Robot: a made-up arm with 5 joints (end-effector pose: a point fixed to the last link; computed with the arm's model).
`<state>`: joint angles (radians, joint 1 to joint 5).
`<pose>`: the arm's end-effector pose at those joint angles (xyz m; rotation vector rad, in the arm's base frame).
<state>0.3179 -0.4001 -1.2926 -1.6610 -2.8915</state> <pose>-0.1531 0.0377 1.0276 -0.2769 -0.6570 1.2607</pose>
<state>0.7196 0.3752 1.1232 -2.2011 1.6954</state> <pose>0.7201 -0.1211 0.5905 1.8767 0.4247 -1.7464</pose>
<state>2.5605 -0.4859 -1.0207 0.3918 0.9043</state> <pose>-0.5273 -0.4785 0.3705 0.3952 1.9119 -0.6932</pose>
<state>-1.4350 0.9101 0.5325 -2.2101 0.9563</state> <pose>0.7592 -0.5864 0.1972 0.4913 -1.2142 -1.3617</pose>
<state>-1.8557 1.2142 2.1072 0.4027 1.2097</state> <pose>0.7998 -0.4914 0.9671 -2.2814 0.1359 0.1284</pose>
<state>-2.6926 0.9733 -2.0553 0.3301 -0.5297</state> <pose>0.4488 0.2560 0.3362 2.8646 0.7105 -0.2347</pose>
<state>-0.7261 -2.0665 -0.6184 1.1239 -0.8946</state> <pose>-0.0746 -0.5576 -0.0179 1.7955 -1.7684 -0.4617</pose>
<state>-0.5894 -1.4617 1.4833 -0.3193 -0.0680</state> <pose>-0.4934 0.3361 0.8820 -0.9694 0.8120 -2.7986</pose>
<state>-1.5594 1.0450 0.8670 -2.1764 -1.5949</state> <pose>0.9035 -0.6071 0.7113 1.5792 -1.9961 1.5675</pose>
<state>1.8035 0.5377 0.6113 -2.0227 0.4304</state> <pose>0.8926 -0.2473 0.9447 -1.6113 -0.5938 1.1073</pose>
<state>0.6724 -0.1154 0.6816 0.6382 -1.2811</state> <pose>0.1167 0.1122 1.1324 -1.1714 -0.3388 -2.5408</pose>
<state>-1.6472 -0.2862 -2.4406 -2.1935 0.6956</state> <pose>-0.3141 0.0275 0.7219 -0.5416 1.9517 -1.1732</pose>
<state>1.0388 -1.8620 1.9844 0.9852 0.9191</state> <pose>-0.5808 -0.4701 0.6095 -0.6725 -2.6906 -0.7347</pose>
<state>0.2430 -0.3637 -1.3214 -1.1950 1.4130</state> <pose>-0.3250 0.1418 0.8395 1.5013 0.6188 1.7256</pose>
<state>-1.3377 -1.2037 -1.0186 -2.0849 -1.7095</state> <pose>-0.5951 0.0593 0.1497 2.2224 0.7522 -1.3333</pose>
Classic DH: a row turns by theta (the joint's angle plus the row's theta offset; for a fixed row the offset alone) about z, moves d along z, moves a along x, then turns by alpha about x. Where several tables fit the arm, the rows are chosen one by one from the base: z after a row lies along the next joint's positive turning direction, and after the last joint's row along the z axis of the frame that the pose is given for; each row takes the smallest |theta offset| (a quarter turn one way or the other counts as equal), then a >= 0, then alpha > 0; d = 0 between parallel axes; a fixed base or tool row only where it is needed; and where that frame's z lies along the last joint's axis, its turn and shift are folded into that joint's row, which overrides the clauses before.
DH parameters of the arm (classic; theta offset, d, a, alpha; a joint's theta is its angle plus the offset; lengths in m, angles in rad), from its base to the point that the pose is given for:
base (fixed): 1.4802 0.5218 -0.1766 1.5191
joint 1: 1.2702 0.1339 -0.1322 1.6621
joint 2: -1.5451 0.1559 -0.1115 1.2669
joint 3: -0.0111 -0.4987 -0.0484 1.5708
joint 4: 0 -0.3607 0.1347 -1.5708
joint 5: 1.5708 -0.18 0.1857 -1.5708
tool (fixed): 1.5708 -0.0315 0 0

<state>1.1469 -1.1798 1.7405 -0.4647 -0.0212</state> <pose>-0.3070 -0.8122 0.8846 -0.7110 2.3352 -0.5543</pose>
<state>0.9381 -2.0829 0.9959 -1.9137 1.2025</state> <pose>-0.5572 -0.2138 0.6914 -1.8793 1.3271 -0.9956</pose>
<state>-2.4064 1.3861 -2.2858 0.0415 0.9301</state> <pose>0.6850 0.1233 0.4634 1.8232 0.1392 0.1668</pose>
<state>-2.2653 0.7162 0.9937 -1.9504 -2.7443</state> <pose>0.7903 -0.1849 0.6322 -2.1445 -0.3733 -2.1185</pose>
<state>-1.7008 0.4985 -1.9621 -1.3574 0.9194</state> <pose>0.0582 0.3098 0.3060 1.1486 1.5456 -0.9377</pose>
